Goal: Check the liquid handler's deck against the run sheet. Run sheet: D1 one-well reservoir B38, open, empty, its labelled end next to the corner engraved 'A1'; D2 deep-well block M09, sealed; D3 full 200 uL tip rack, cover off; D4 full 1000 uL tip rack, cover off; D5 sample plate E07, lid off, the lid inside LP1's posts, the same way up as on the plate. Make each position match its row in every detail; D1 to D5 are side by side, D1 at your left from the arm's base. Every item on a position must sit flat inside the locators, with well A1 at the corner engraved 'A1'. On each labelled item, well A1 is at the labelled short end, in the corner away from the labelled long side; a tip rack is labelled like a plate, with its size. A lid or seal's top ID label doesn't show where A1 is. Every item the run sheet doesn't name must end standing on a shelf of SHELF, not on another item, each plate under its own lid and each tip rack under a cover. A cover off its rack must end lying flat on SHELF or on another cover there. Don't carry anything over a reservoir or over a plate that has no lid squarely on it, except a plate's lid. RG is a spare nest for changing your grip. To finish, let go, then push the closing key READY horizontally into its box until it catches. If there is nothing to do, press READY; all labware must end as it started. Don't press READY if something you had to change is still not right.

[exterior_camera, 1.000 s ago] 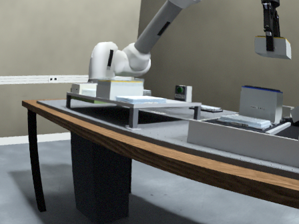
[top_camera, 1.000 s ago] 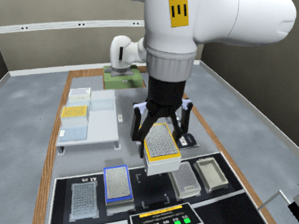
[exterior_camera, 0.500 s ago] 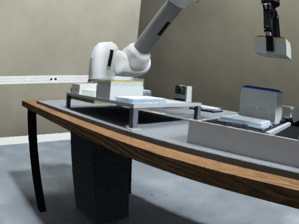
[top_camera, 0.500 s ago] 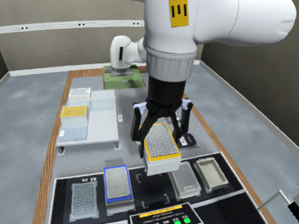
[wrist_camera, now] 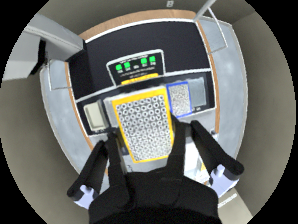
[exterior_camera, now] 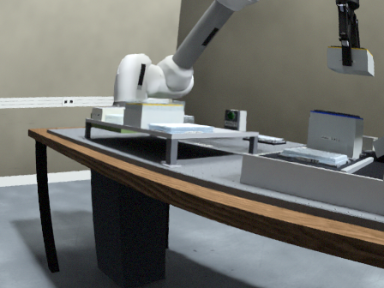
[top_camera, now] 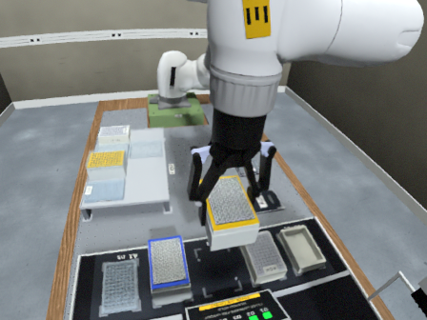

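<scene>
Right now my hand is 10 mm to the left of the yellow-rimmed tip rack, 10 mm below it and 10 mm past it. Round my hand: cream reservoir 250 mm to the left, 240 mm below, 10 mm ahead; blue-rimmed tip rack 180 mm below, 130 mm to the right, 10 mm behind; deep-well block 230 mm below, 120 mm to the left, 10 mm ahead.
</scene>
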